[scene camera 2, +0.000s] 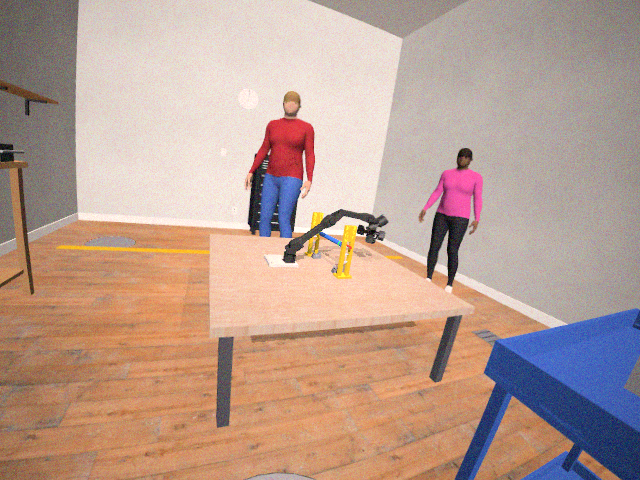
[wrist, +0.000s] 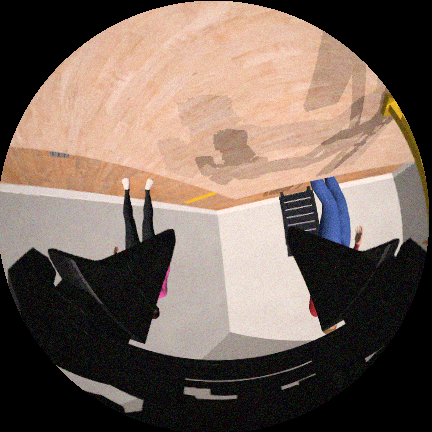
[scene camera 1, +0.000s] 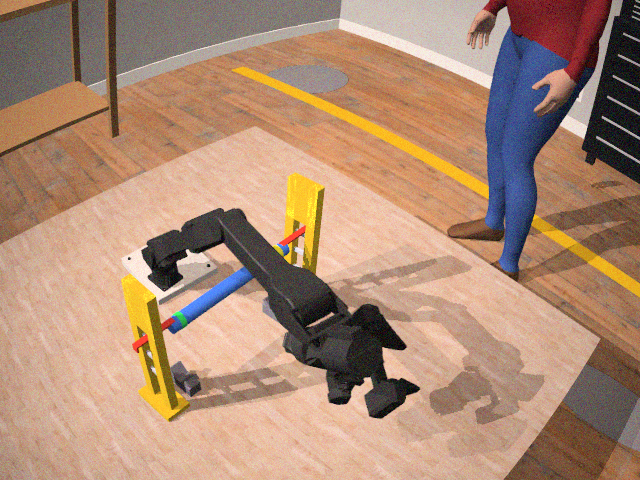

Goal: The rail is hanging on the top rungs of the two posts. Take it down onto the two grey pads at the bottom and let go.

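Note:
Scene camera 1: my gripper [scene camera 1: 411,368] open, holding nothing. Yellow post [scene camera 1: 142,306]. Yellow post [scene camera 1: 305,197]. Grey pad [scene camera 1: 189,383]. Wrist view: my gripper [wrist: 233,234] there as well.

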